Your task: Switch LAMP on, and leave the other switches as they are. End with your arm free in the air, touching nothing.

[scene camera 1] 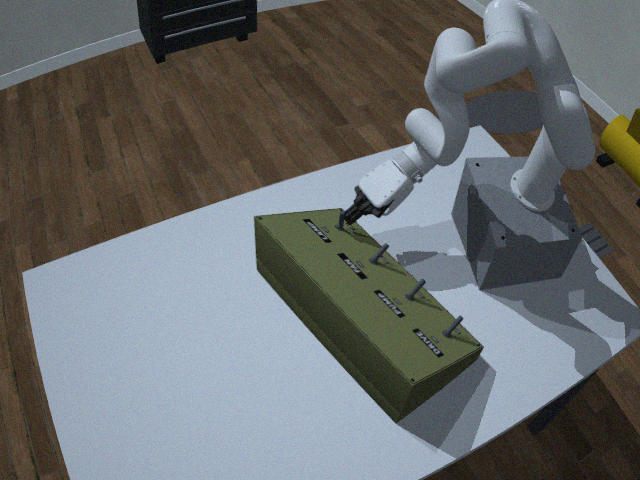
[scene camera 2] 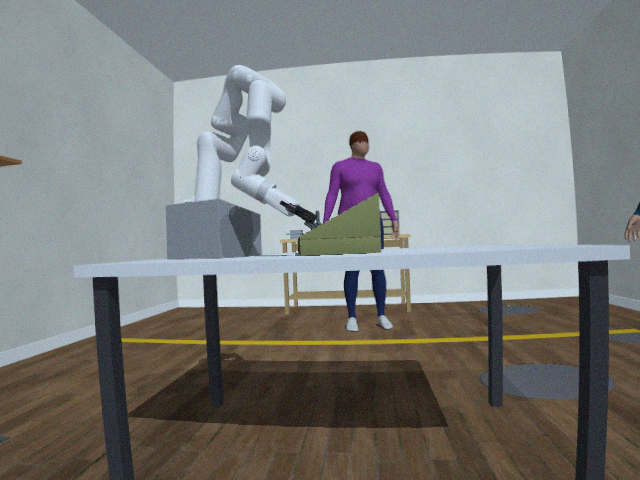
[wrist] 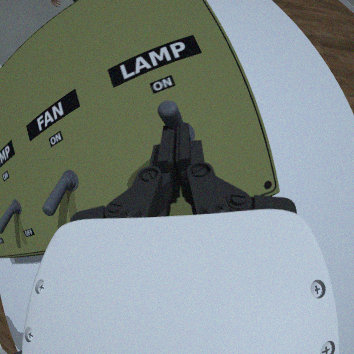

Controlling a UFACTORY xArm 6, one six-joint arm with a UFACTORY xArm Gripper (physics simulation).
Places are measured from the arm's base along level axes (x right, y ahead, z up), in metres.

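Pixels of known places: gripper, fingertip midpoint: (scene camera 1: 345,220) (scene camera 2: 314,220) (wrist: 178,141); arm's base at its link origin: (scene camera 1: 532,190) (scene camera 2: 205,209).
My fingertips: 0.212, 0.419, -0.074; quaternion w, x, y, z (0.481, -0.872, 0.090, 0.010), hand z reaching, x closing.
Ahead of a thing's pixels: the offset from my fingertips to its top centre, as dx, dy, dz.
The green switch box (scene camera 1: 310,260) (scene camera 2: 351,232) (wrist: 225,125) stands on the table, its sloped face toward the arm. The LAMP lever @[+0.001, +0.010, +0.031] (scene camera 1: 341,219) (wrist: 168,112) stands steeper than the others in scene camera 1; in the wrist view its tip points toward the ON mark. Whether it is fully over I cannot tell. My gripper (scene camera 1: 348,219) (scene camera 2: 316,223) (wrist: 178,141) is shut and empty, its fingertips right at the lever's OFF side, hiding its base; contact looks likely. The FAN lever @[-0.118, -0.011, +0.019] (scene camera 1: 379,253) (wrist: 61,192), PUMP lever @[-0.237, -0.019, +0.019] (scene camera 1: 416,289) (wrist: 9,216) and DRIVE lever @[-0.357, -0.027, +0.019] (scene camera 1: 453,326) lean toward OFF.
The white table (scene camera 1: 155,335) (scene camera 2: 444,257) carries the box and the grey arm pedestal (scene camera 1: 527,258) (scene camera 2: 191,229). The FAN lever is the nearest neighbour to the fingers. A person in purple (scene camera 2: 357,180) stands behind the table.
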